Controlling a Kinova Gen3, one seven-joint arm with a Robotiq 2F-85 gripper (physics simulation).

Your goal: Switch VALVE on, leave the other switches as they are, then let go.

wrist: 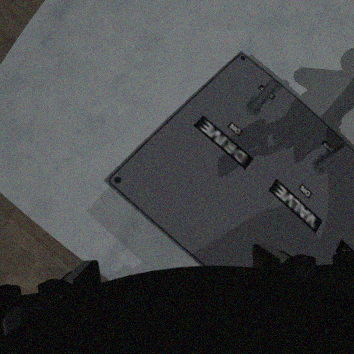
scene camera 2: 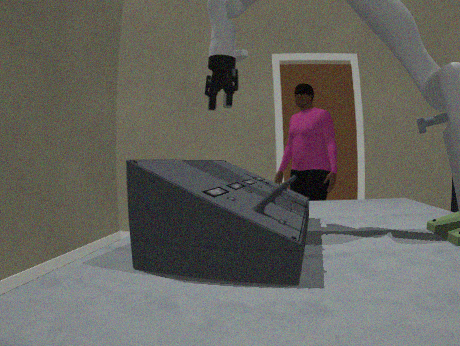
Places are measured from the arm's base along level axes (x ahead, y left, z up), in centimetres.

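Pixels of known places: gripper, fingertip midpoint: (scene camera 2: 219,109).
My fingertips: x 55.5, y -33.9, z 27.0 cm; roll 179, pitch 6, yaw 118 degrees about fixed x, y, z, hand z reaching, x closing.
Behind a point stands the place of what it marks.
The dark grey switch console (scene camera 2: 200,240) @[z 1.6, x 58.4, y 7.2 cm] (wrist: 160,175) @[z 11.3, x 51.8, y -38.7 cm] stands on the table with a sloping top. In the wrist view, the VALVE label (wrist: 296,206) @[z 7.8, x 48.9, y -22.2 cm] has a small ON mark (wrist: 305,191) @[z 6.8, x 46.6, y -21.4 cm] beside it. The VALVE lever (wrist: 321,162) @[z 6.1, x 42.1, y -20.6 cm] lies in shadow near the panel's edge, on the side away from the label, and leans away from the ON mark. My gripper (scene camera 2: 220,106) @[z 26.9, x 55.5, y -33.9 cm] is open and empty, high above the console in the scene view. Its black parts cover the bottom of the wrist view and hide part of the panel.
The DRIVE label (wrist: 223,142) @[z 7.8, x 45.2, y -33.6 cm] and DRIVE lever (wrist: 257,103) @[z 6.4, x 38.6, y -31.4 cm] are beside VALVE. One lever (scene camera 2: 277,194) @[z 7.4, x 47.1, y 3.9 cm] sticks up from the panel in the scene view. A green object (scene camera 2: 444,224) @[z -2.0, x 6.7, y -4.6 cm] lies at the table's right. A person in pink (scene camera 2: 311,137) stands behind, before the door (scene camera 2: 346,125).
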